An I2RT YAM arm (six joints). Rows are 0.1 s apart.
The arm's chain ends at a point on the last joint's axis. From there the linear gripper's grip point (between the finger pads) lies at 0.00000 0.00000 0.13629 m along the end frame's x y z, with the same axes.
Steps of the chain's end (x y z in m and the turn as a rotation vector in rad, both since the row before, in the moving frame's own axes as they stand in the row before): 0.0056 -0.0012 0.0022 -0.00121 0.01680 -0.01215; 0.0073 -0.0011 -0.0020 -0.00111 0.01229 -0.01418; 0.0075 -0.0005 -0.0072 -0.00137 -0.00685 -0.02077; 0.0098 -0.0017 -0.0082 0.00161 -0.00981 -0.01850; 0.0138 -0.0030 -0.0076 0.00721 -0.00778 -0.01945
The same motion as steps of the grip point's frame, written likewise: 0.0079 -0.0010 0.0022 -0.00121 0.01680 -0.01215; 0.0090 -0.0010 -0.0020 -0.00111 0.01229 -0.01418; 0.0066 -0.0003 -0.0072 -0.00137 -0.00685 -0.02077; 0.0085 -0.0019 -0.0082 0.00161 -0.00981 -0.01850; 0.0127 -0.0040 -0.0076 0.00721 -0.00778 -0.01945
